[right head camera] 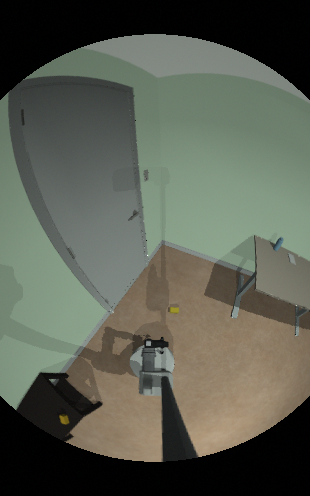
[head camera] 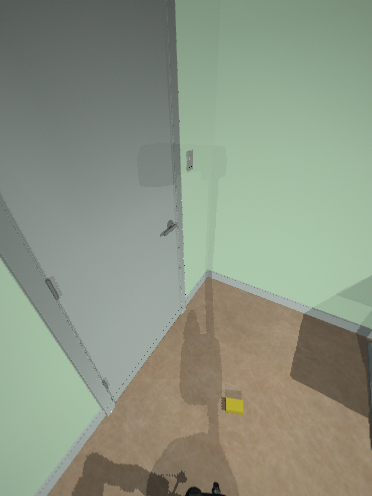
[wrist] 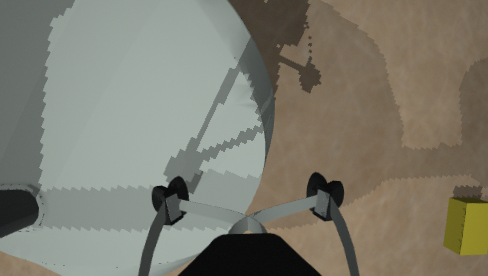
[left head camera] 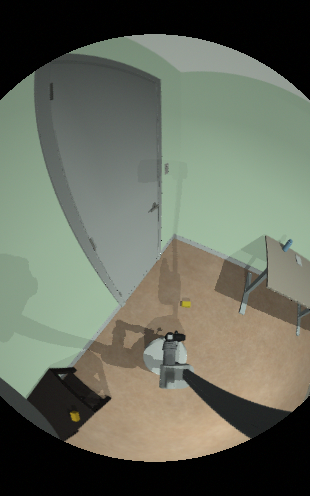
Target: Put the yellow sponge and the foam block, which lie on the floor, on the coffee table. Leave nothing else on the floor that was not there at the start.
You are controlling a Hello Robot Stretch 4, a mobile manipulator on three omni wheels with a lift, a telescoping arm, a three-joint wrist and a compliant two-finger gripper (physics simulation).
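Frame: origin at the robot's base, x right, y ahead, z up, level; millimetres.
Where they show: gripper, fingertip midpoint: (wrist: 247,190).
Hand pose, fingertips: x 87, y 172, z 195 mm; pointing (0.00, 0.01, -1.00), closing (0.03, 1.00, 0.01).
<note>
Each offset is from my fingertips to the top centre of the thing. Level surfaces: height alone.
A bright yellow block @(dy +426, dx +150, dz -177 mm) (head camera: 234,405) (left head camera: 186,304) (right head camera: 174,310) (wrist: 472,226) lies on the floor, at the right edge of the wrist view. A darker yellow block (left head camera: 75,416) (right head camera: 64,419) lies on top of the black coffee table @(dz +228 mm) (left head camera: 54,400) (right head camera: 41,400), at the lower left of both side head views. I cannot tell which block is the sponge and which is foam. My gripper (wrist: 247,190) is open, its fingertips apart with nothing between them. It hangs above the edge of my base, to the left of the floor block in the wrist view.
My pale round base (wrist: 125,120) is below the gripper. A grey door (head camera: 100,150) (left head camera: 107,150) (right head camera: 80,175) stands beyond the floor block. A beige table (left head camera: 287,272) (right head camera: 275,275) with a blue bottle @(dy +695, dx +1321, dz +663 mm) (left head camera: 287,245) (right head camera: 278,244) stands at the right. Walls meet in the corner behind the block.
</note>
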